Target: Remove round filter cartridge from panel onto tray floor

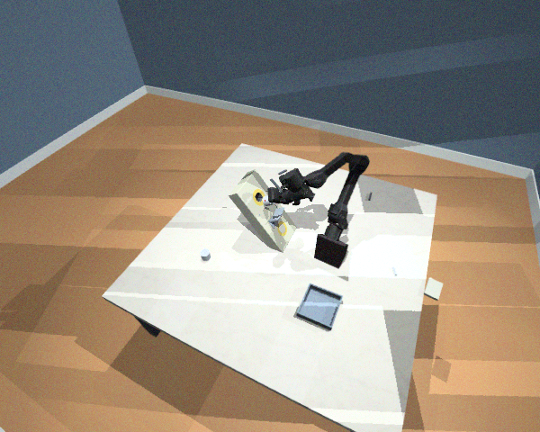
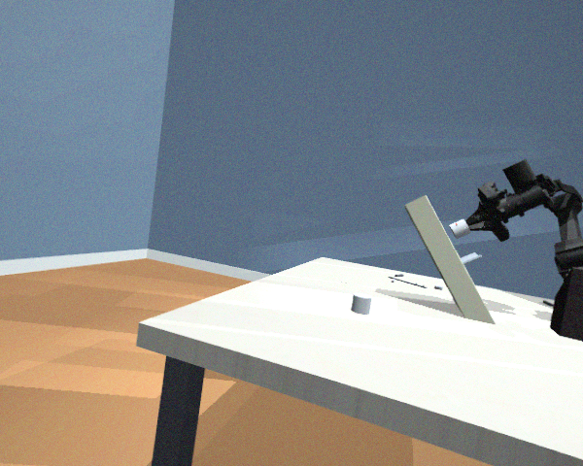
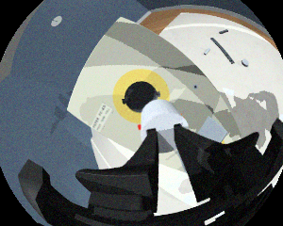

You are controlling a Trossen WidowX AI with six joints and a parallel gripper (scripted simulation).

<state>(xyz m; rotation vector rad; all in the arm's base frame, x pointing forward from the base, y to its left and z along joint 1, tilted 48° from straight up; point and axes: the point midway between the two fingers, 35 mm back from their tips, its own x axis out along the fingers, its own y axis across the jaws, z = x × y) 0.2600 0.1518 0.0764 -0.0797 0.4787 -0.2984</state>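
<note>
The service panel lies 30 mm ahead of my gripper tip and 90 mm below it. From my gripper tip the other things lie so: blue-grey tray (400 mm behind, 220 mm to the left, 230 mm below); then round pale grey filter cartridge (10 mm ahead, 10 mm below).
</note>
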